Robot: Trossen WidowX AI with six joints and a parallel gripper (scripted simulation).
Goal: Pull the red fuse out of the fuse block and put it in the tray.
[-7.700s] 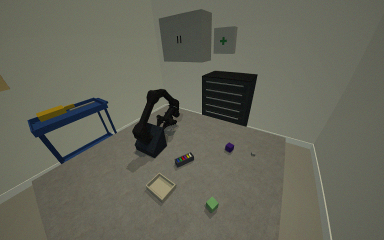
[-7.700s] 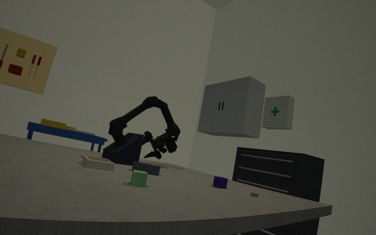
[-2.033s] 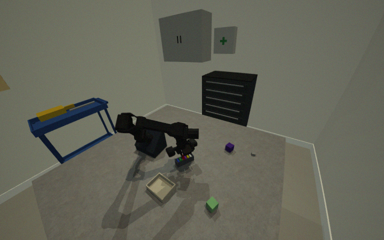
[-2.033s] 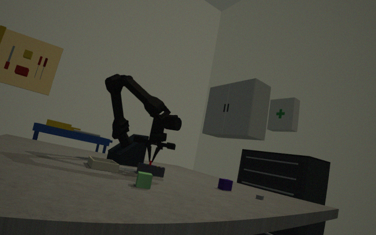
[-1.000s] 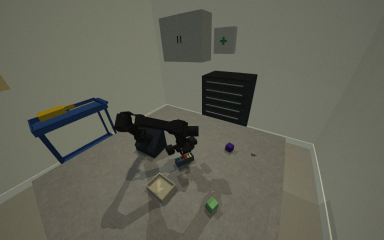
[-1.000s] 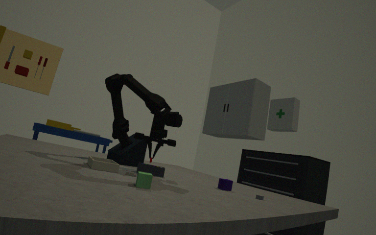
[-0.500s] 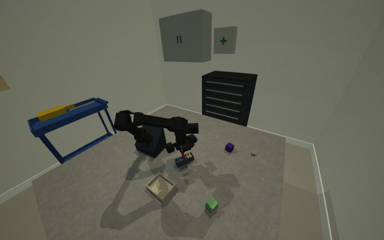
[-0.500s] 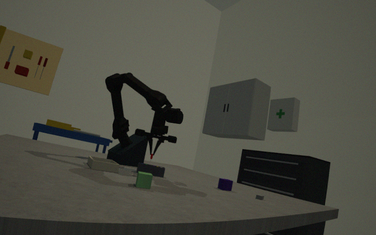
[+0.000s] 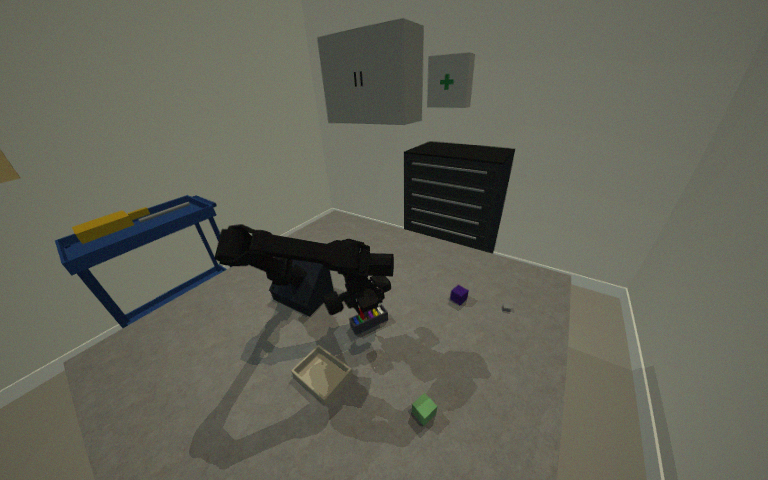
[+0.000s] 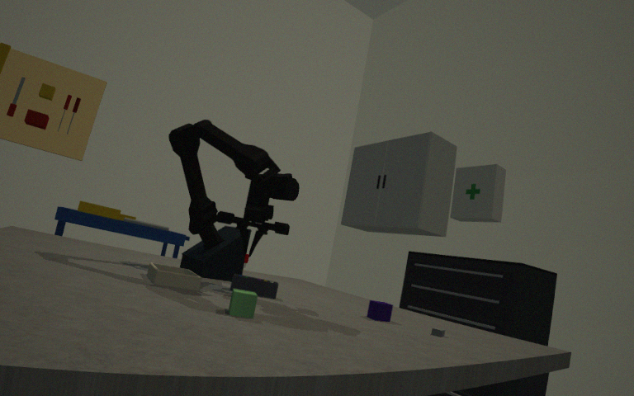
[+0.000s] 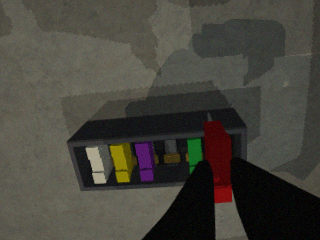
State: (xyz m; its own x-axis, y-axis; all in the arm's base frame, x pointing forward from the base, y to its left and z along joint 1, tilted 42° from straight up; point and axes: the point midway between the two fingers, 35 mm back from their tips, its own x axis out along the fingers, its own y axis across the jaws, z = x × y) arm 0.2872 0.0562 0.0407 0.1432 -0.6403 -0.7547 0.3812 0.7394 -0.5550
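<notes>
My gripper tip is now 170 mm to the left of the beige tray and 90 mm above it. Round my gripper tip: purple cube 310 mm to the left, 180 mm ahead, 70 mm below; green cube 280 mm ahead, 90 mm to the right, 70 mm below; red fuse 10 mm below.
</notes>
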